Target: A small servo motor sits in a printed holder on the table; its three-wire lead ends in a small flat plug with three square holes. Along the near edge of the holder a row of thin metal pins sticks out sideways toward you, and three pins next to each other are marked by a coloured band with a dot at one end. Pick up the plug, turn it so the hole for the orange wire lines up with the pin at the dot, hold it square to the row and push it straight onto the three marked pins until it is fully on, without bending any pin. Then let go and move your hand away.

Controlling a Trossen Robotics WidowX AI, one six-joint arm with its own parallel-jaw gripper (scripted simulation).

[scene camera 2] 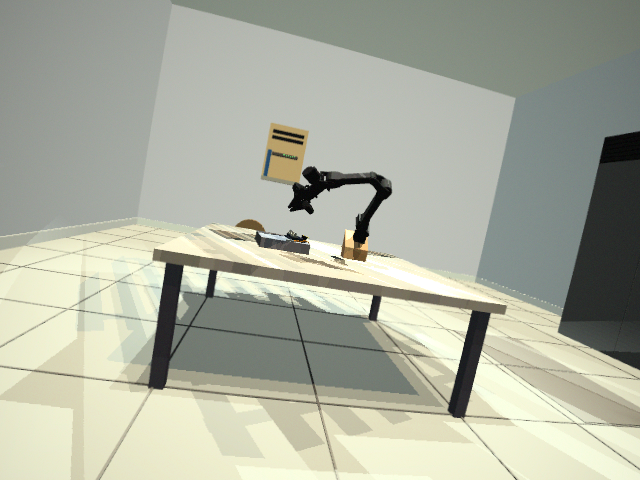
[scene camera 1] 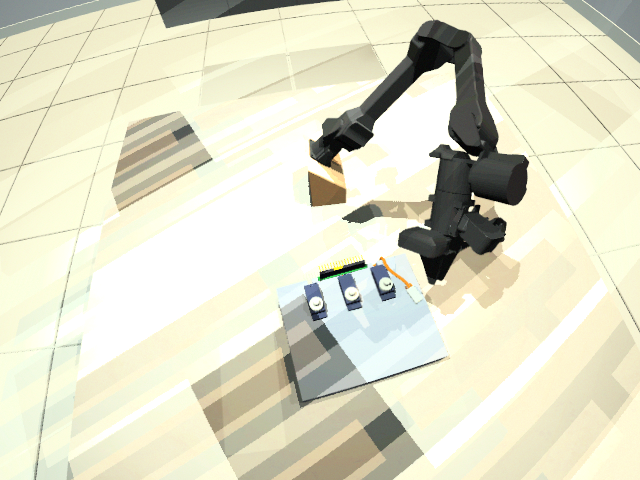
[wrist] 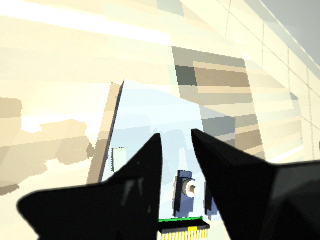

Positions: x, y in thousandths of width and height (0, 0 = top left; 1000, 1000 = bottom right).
In view: my gripper (scene camera 1: 680, 589) and a pale blue holder plate (scene camera 1: 545, 728).
My gripper is seen too in the wrist view (wrist: 548, 569). The pale blue holder plate is seen too in the wrist view (wrist: 442, 465).
